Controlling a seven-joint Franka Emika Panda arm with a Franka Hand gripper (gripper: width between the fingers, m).
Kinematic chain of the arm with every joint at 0, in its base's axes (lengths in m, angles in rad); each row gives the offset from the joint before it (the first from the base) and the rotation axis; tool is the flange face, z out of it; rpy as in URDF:
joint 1: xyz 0 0 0.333 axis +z
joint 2: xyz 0 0 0 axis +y
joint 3: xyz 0 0 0.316 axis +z
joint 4: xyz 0.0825 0 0 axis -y
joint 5: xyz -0.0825 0 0.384 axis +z
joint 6: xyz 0 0 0 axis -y
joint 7: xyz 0.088 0 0 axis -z
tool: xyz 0 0 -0.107 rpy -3.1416 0 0
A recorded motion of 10 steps. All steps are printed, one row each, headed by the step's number.
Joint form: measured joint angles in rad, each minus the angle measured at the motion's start. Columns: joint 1, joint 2, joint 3, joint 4, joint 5, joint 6, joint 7.
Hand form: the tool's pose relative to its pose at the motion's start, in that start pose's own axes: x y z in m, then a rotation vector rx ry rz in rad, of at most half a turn. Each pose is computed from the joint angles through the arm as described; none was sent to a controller.
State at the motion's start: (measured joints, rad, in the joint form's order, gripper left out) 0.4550 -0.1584 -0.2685 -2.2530 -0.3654 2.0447 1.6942
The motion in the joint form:
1: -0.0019 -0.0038 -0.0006 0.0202 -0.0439 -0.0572 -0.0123
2: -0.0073 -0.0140 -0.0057 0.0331 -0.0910 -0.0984 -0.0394
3: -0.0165 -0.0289 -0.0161 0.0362 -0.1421 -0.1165 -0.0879
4: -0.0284 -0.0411 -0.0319 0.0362 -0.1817 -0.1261 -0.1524
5: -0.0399 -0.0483 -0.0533 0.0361 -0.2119 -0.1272 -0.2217
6: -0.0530 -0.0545 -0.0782 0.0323 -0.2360 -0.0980 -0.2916
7: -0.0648 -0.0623 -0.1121 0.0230 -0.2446 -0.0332 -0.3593
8: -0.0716 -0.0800 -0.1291 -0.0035 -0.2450 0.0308 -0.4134
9: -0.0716 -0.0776 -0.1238 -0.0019 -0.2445 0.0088 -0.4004
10: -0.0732 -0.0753 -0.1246 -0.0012 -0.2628 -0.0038 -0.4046
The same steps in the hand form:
1: 0.0084 0.0022 -0.0053 -0.0304 0.0461 -0.0209
2: 0.0207 0.0055 -0.0106 -0.0497 0.0904 -0.0485
3: 0.0363 0.0097 -0.0142 -0.0568 0.1322 -0.0918
4: 0.0538 0.0144 -0.0147 -0.0681 0.1604 -0.1411
5: 0.0720 0.0186 -0.0126 -0.0806 0.1776 -0.1893
6: 0.0903 0.0211 -0.0099 -0.0704 0.1876 -0.2362
7: 0.1092 0.0228 -0.0067 -0.0297 0.1838 -0.2738
8: 0.1154 0.0263 -0.0039 0.0155 0.1761 -0.3175
9: 0.1134 0.0273 -0.0027 -0.0043 0.1750 -0.3073
10: 0.1156 0.0285 -0.0008 -0.0224 0.1895 -0.3168

